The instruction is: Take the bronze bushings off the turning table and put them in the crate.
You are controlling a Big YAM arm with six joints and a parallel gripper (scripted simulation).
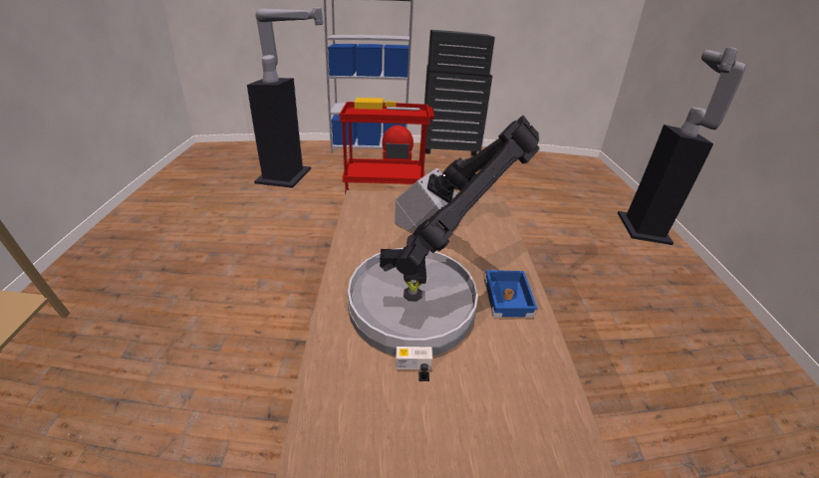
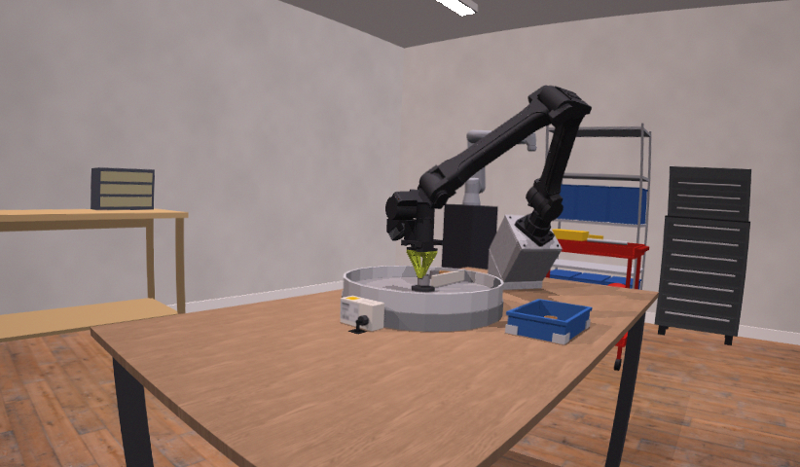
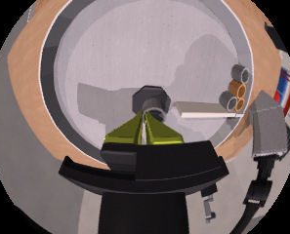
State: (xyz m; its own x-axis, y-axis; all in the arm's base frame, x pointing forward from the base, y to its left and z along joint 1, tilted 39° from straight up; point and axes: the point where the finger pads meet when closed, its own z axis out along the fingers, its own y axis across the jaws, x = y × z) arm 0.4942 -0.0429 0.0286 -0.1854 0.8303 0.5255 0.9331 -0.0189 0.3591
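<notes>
The turning table is 1 cm behind my hand and 4 cm below it. Round my hand: crate 12 cm behind, 33 cm to the left, 7 cm below.
</notes>
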